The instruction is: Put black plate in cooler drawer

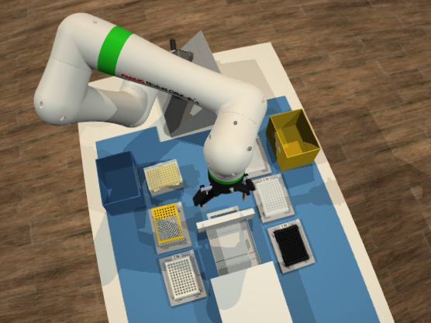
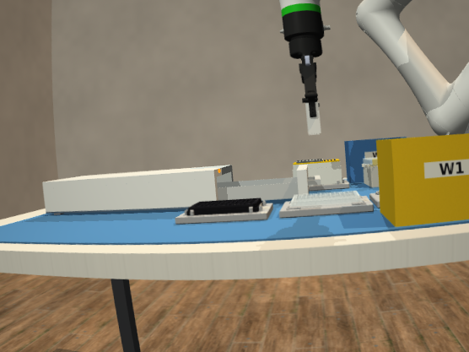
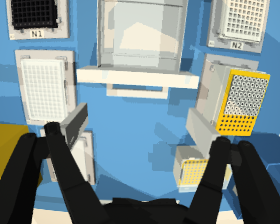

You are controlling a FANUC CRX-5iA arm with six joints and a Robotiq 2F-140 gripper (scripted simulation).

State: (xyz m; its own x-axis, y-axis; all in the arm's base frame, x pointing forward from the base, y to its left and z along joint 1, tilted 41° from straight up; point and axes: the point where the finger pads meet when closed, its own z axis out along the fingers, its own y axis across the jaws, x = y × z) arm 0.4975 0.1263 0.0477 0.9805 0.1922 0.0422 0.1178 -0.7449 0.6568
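My gripper is now 210 mm to the right of the black plate, 150 mm short of it and 140 mm above it. Also, from my hand: cooler CD (280 mm ahead, 120 mm below, 30 mm to the left); then drawer (150 mm ahead, 130 mm below, 20 mm to the left); then yellow tip box (200 mm to the right, 100 mm below, 10 mm ahead).
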